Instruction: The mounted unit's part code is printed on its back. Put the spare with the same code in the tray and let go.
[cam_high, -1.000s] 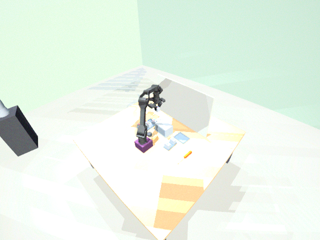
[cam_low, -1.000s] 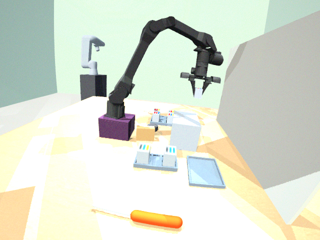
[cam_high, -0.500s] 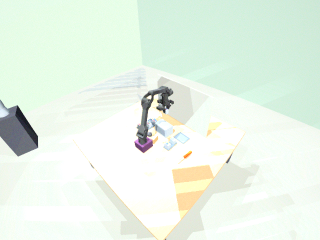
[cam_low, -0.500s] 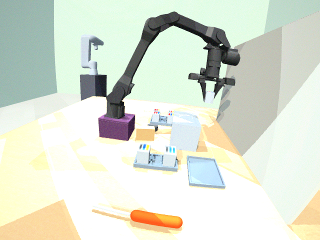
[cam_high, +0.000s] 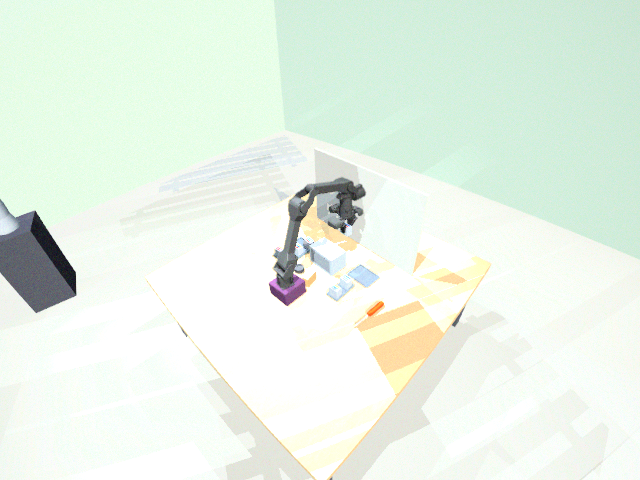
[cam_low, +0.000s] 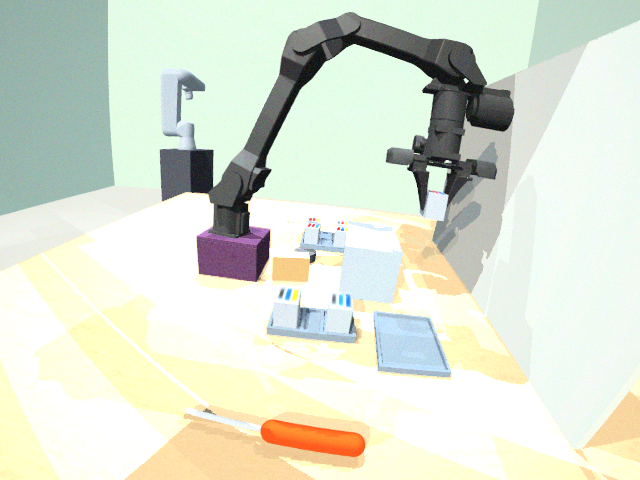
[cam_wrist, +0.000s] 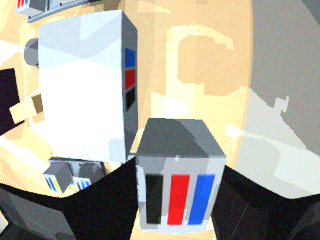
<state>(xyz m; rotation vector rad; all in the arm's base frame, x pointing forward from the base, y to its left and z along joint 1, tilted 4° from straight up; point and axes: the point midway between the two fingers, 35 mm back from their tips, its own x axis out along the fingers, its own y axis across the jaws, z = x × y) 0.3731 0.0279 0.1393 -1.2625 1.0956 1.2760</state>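
Now: the pale blue tray 20 mm behind my gripper tip, 160 mm to the right of it and 170 mm below it. Round my gripper tip: tall panel: 140 mm ahead, 40 mm to the left, 60 mm above; mounted unit: 100 mm behind, 30 mm to the left, 120 mm below; spare block: 20 mm above.
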